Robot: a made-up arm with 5 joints.
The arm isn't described. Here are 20 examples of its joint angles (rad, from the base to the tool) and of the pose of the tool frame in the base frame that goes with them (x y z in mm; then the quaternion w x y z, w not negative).
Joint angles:
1: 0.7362 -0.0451 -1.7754 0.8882 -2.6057
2: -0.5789 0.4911 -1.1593 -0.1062 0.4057
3: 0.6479 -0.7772 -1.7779 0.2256 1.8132
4: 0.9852 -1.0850 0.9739 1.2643 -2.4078
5: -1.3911 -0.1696 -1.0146 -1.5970 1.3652
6: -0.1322 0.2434 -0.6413 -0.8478 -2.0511
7: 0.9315 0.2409 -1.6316 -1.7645 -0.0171
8: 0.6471 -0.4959 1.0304 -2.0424 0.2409
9: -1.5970 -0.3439 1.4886 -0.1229 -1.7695
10: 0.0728 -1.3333 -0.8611 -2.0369 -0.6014
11: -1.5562 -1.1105 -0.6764 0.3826 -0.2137
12: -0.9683 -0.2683 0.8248 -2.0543 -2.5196
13: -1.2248 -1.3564 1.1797 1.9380 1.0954
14: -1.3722 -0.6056 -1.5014 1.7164 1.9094
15: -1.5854 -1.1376 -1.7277 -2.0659 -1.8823
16: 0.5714 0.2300 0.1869 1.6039 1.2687
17: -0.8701 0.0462 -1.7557 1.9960 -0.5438
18: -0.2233 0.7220 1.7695 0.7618 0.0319
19: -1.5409 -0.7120 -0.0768 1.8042 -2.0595
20: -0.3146 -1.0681 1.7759 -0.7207 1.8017
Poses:
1: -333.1 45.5 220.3 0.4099 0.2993 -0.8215 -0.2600
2: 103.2 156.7 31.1 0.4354 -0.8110 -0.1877 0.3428
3: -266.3 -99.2 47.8 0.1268 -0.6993 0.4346 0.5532
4: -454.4 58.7 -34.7 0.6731 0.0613 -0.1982 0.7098
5: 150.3 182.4 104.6 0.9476 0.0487 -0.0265 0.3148
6: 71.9 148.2 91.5 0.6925 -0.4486 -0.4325 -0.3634
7: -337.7 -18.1 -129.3 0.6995 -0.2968 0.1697 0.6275
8: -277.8 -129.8 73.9 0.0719 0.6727 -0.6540 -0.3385
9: 319.7 118.4 52.5 0.8332 -0.5128 -0.1649 0.1253
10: -144.4 60.2 -159.1 0.6822 -0.1351 0.5042 -0.5119
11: 155.8 -125.1 70.9 0.6643 -0.5713 0.4518 -0.1678
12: 53.6 -52.8 153.8 0.1576 -0.8283 0.1437 -0.5181
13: 255.3 101.0 108.5 0.1114 0.7349 0.3158 -0.5897
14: 74.3 75.6 294.4 0.0933 -0.2382 0.9126 0.3189
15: 193.4 71.6 -11.3 0.4003 -0.5273 -0.3980 0.6351
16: -324.7 131.6 -28.2 0.8291 0.2387 0.4987 0.0830
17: 182.8 224.5 253.8 0.2498 0.9125 0.3011 0.1192
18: -85.1 34.8 -78.9 0.7867 -0.1538 0.1760 -0.5714
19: 324.2 156.6 304.4 0.4398 -0.4478 -0.7603 -0.1671
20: 30.2 60.6 59.9 0.5553 -0.3596 -0.3853 -0.6433
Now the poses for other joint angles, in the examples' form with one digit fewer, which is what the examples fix.
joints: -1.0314 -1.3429 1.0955 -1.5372 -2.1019
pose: -14 -13 -5 0.416 -0.635 0.587 -0.280
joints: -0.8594 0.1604 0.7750 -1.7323 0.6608
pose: -69 78 78 0.340 -0.334 0.669 0.571
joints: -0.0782 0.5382 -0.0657 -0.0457 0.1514
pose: -55 183 -81 0.171 0.684 0.329 -0.629
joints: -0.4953 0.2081 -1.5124 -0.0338 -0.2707
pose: 130 138 104 0.614 -0.727 -0.296 -0.085
